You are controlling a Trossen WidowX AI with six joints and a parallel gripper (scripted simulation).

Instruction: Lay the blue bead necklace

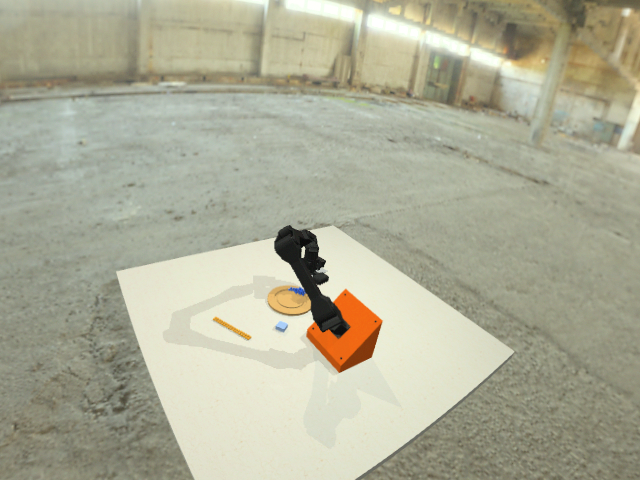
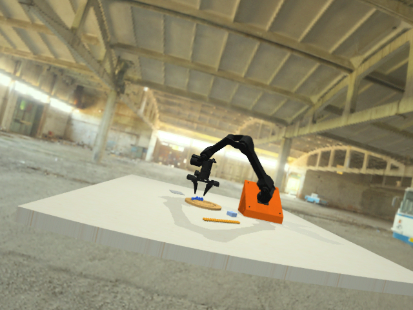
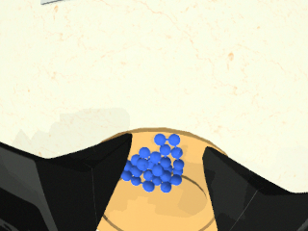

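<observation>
My gripper tip is now 3 cm past the round tan bead board, 10 cm to the right of it and 3 cm above it. From my gripper tip the other things lie so: flat grey tile 13 cm ahead, 13 cm to the right, 3 cm below; then small light-blue block 16 cm behind, 22 cm to the left, 3 cm below.
</observation>
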